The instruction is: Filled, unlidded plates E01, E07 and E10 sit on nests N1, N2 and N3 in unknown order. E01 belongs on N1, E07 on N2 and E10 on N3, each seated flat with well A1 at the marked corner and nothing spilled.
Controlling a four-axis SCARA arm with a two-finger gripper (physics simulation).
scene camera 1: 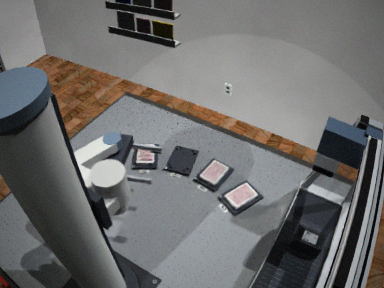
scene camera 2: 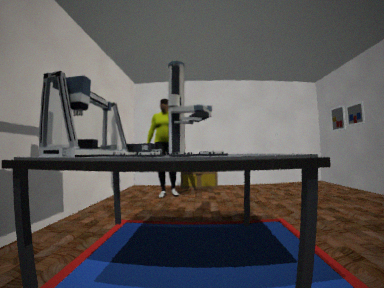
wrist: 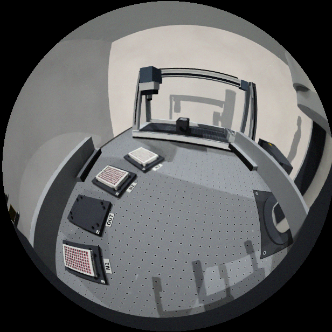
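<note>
What the pictures show me is my own gripper, together with an out nest.
</note>
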